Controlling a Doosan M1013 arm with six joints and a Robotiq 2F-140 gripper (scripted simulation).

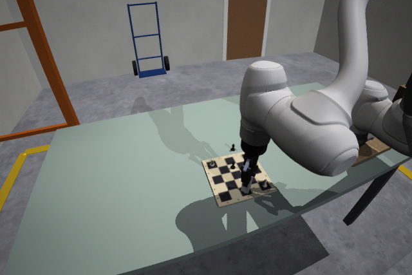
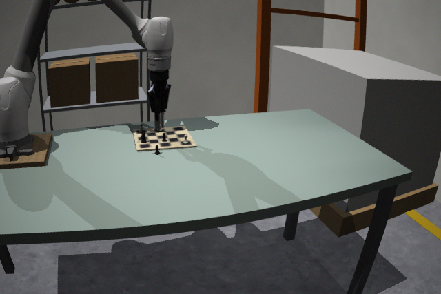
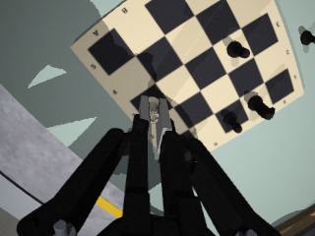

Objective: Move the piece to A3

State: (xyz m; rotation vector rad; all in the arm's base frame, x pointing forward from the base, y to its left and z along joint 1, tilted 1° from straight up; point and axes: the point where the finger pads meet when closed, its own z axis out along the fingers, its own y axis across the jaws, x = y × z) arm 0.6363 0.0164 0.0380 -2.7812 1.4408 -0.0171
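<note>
Right now the chessboard is 8 cm to the right of my hand, 5 cm below it and 1 cm behind it.
</note>
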